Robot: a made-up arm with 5 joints.
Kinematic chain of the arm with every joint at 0, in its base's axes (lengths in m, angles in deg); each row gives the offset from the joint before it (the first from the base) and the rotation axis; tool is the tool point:
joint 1: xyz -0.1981 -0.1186 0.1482 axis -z
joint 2: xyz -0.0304 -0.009 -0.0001 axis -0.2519 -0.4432 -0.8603
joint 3: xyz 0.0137 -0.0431 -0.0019 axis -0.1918 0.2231 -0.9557
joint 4: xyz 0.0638 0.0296 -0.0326 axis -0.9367 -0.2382 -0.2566
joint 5: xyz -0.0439 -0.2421 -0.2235 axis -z
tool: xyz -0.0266 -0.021 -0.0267
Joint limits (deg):
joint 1: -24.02..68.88
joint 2: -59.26..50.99
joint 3: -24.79..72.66
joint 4: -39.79..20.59
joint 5: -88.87..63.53
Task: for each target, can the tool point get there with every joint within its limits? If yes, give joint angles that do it. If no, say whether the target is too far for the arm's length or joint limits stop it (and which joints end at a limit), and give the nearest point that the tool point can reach.
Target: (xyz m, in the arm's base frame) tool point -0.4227 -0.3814 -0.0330
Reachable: yes | joints -12.44 -11.76 61.27 3.08 25.48
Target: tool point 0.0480 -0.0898 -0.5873
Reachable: no: too far | nearest point -0.0897 -0.1261 -0.2348 | short by 0.380 m
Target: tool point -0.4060 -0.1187 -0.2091
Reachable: yes | joints 53.00 -44.17 24.86 -27.02 -16.69
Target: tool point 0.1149 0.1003 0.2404
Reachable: no: joint limits stop it (at a limit: joint 1, joint 2, joint 3, joint 4) | nearest point -0.2412 0.1832 -0.0561 | short by 0.471 m
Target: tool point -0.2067 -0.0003 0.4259
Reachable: no: joint limits stop it (at a limit: joint 1, joint 3, joint 4) | nearest point -0.4952 0.0979 0.0847 | short by 0.457 m
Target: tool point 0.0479 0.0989 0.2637
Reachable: no: joint limits stop it (at a limit: joint 1, joint 2, joint 3, joint 4) | nearest point -0.2413 0.1841 -0.0558 | short by 0.439 m
